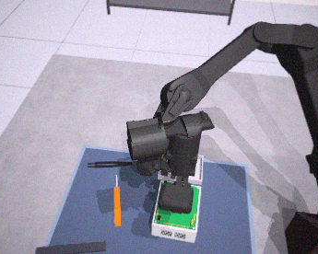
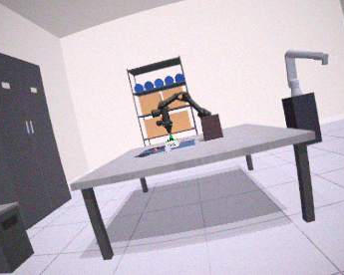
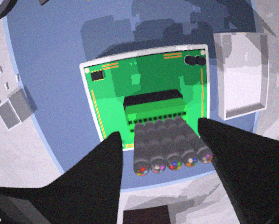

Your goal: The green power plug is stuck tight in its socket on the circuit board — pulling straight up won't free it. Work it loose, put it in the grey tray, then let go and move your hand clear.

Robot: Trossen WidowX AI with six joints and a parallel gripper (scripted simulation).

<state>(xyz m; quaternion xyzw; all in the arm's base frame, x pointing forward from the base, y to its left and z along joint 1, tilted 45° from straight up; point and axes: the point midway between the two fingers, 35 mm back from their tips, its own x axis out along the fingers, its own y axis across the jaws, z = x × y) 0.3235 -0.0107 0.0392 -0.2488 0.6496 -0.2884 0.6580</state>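
Right now the green power plug is 2 cm below my gripper tip. The rest, counted from my gripper tip: blue mat: 10 cm below, 5 cm ahead; then dark bar: 22 cm ahead, 11 cm to the left, 10 cm below.
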